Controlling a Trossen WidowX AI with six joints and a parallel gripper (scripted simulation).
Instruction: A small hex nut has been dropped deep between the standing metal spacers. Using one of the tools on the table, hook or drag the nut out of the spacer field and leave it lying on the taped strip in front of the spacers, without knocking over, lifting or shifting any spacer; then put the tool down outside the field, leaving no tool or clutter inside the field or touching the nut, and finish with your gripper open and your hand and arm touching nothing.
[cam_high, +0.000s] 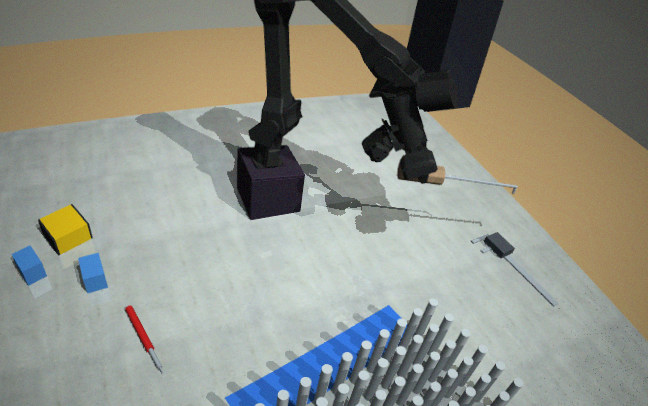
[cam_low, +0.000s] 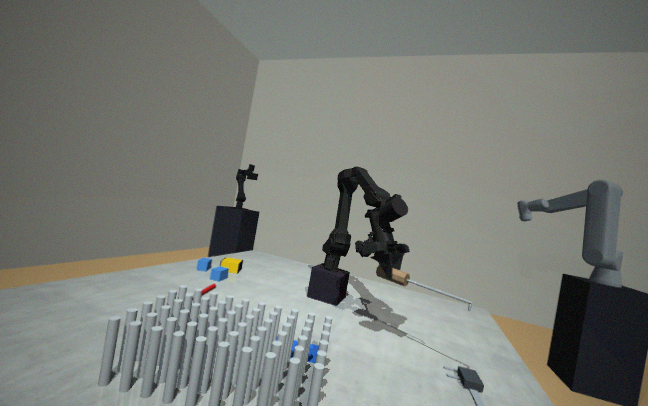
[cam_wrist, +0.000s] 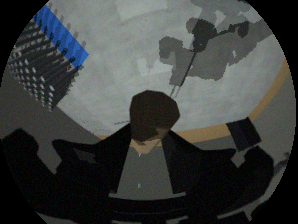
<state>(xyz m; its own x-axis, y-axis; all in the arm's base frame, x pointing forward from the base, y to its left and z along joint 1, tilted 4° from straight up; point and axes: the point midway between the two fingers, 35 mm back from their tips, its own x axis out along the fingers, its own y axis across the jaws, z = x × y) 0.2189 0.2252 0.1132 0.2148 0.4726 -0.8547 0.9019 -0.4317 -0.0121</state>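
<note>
My gripper tip is 29 cm to the left of the blue taped strip, 23 cm short of it and 18 cm above it. From my gripper tip the other things lie so: yellow block (69 cm to the right, 23 cm behind, 16 cm below); then hook tool (9 cm to the left, 4 cm ahead); then red-handled screwdriver (57 cm to the right, 17 cm below, 10 cm ahead).
</note>
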